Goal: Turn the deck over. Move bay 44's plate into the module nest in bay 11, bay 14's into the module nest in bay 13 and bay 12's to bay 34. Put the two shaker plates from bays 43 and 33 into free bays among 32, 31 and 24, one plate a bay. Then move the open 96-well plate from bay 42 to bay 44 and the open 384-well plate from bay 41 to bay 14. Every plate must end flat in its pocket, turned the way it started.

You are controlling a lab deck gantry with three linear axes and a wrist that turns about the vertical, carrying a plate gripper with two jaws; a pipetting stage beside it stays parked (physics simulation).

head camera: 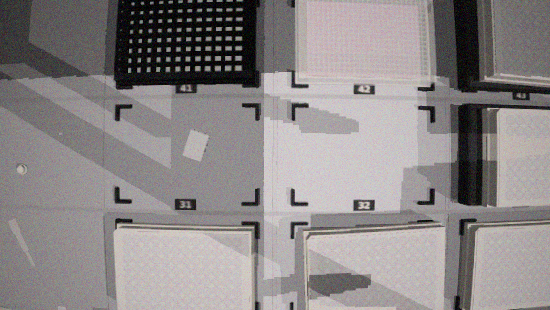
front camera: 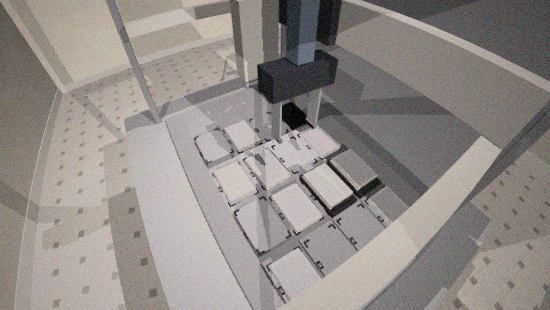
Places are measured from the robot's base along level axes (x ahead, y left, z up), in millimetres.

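Pixels of known places: gripper, between the fingertips: [front camera: 294, 131]; robot's base, origin of its link: [front camera: 196, 142].
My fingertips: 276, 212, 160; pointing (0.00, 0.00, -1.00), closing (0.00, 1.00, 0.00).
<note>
Ahead of a thing's pixels: the offset from my fingertips to its top centre, as dx, dy, dz. "pt": to the spot under its first point.
My gripper [front camera: 295, 132] is open and empty, jaws down, raised over the back of the deck around bays 31 and 32; its jaws do not show in the head view. The black plate {-212, +152, -146} [front camera: 294, 115] [head camera: 185, 40] sits in bay 41, the pinkish plate {-48, +152, -146} [front camera: 322, 140] [head camera: 362, 42] in bay 42. Shaker plates stand in bay 43 {pt +123, +144, -123} [front camera: 354, 169] [head camera: 522, 40] and bay 33 {pt +119, +40, -123} [front camera: 327, 184] [head camera: 525, 155]. Bay 44's plate {+280, +152, -131} [front camera: 389, 202] is partly hidden. Plates lie in bay 12 {pt -35, -170, -145} [front camera: 235, 183] and bay 14 {pt +261, -166, -131} [front camera: 295, 270]. The nests in bay 11 {-212, -169, -138} [front camera: 215, 146] and bay 13 {+115, -169, -138} [front camera: 262, 226] hold no plate.
Plates stand in bay 21 {pt -202, -64, -145} [front camera: 242, 135] [head camera: 185, 270], bay 22 {pt -11, -60, -143} [front camera: 272, 172] [head camera: 390, 260] and bay 23 {pt +120, -62, -145} [front camera: 297, 206] [head camera: 510, 265]. A small pale piece {-202, +53, -159} [head camera: 196, 145] shows in bay 31. The front rail [front camera: 425, 220] hides part of the deck.
</note>
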